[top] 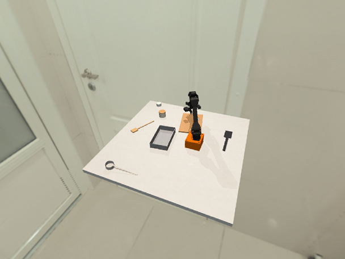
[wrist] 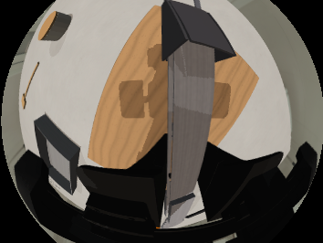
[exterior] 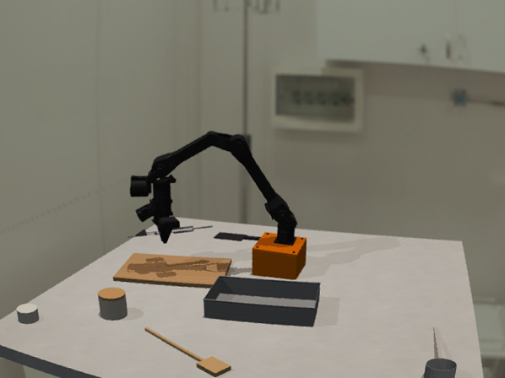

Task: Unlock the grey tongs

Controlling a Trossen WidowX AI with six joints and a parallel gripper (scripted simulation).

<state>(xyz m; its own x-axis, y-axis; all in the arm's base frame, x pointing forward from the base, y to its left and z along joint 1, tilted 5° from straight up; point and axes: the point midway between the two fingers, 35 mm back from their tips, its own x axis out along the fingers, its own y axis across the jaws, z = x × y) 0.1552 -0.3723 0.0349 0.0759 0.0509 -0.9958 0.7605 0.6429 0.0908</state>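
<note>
My gripper tip is 100 mm above the wooden board, 30 mm to the right of it and 10 mm past it. From my gripper tip the other things lie so: grey roasting tin 390 mm to the left, 190 mm ahead, 70 mm below; then black spatula 430 mm behind, 170 mm to the left, 100 mm below; then lidded canister 370 mm ahead, 70 mm below.
</note>
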